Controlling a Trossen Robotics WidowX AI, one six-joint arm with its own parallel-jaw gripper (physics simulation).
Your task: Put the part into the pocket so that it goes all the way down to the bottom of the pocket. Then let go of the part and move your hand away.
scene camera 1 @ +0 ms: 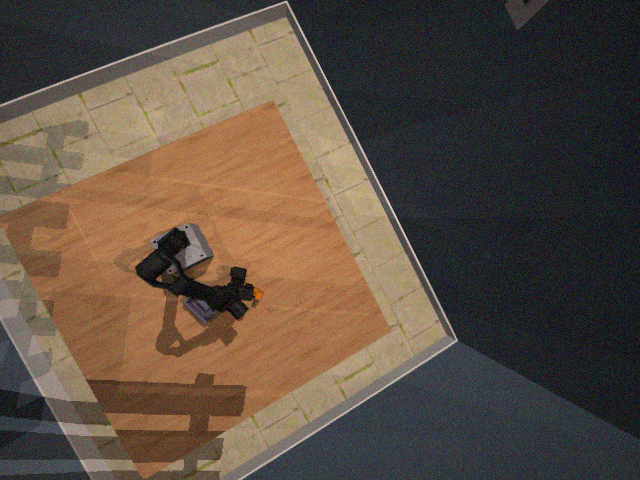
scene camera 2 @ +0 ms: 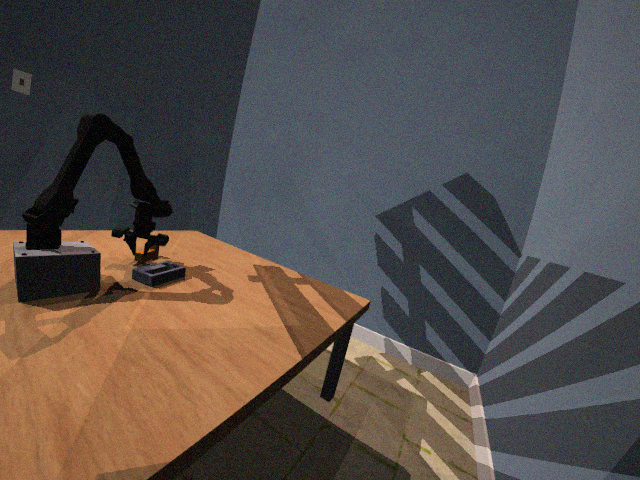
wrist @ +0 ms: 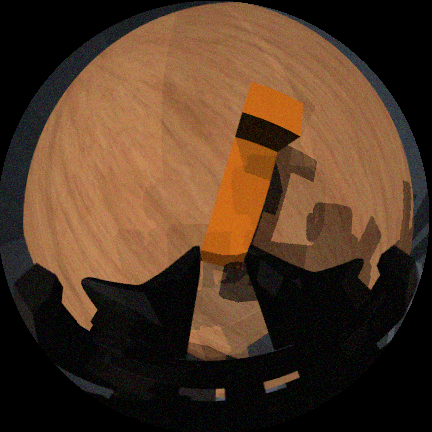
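Pixels of known places: gripper, fingertip midpoint: (scene camera 1: pixel 242 285) (scene camera 2: pixel 139 255) (wrist: pixel 221 249); arm's base, origin of the base link: (scene camera 1: pixel 179 240) (scene camera 2: pixel 42 246).
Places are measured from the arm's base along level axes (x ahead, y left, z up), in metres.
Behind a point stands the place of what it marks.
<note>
The orange L-shaped part (scene camera 1: pixel 258 293) @[x 0.346, y 0.186, z -0.045 m] (scene camera 2: pixel 148 252) @[x 0.320, y 0.141, z -0.077 m] (wrist: pixel 239 200) @[x 0.315, y 0.153, z -0.074 m] is between the fingertips of my gripper (scene camera 2: pixel 146 256) @[x 0.284, y 0.129, z -0.085 m] (wrist: pixel 221 249) @[x 0.284, y 0.129, z -0.085 m]. The gripper is shut on one end of its long leg. In the wrist view the rest of the part reaches up and away, with its short leg at the far end and a dark band across it. It is low over the table; a small gap under it is hard to judge. The dark blue-grey pocket block (scene camera 1: pixel 200 310) @[x 0.307, y -0.088, z -0.100 m] (scene camera 2: pixel 158 274) @[x 0.262, y -0.119, z -0.069 m] lies on the table beside the gripper, partly hidden by the arm from above. Its opening faces up.
The arm's grey base box (scene camera 1: pixel 197 250) @[x 0.066, y 0.045, z -0.003 m] (scene camera 2: pixel 57 273) @[x 0.023, y -0.100, z -0.043 m] stands close to the pocket block. The wooden table's (scene camera 1: pixel 289 206) @[x 0.035, y 0.482, z -0.104 m] (scene camera 2: pixel 170 372) @[x 0.135, y -0.501, z -0.105 m] edge lies beyond them. Shadows of the arm and of slats cross the table.
</note>
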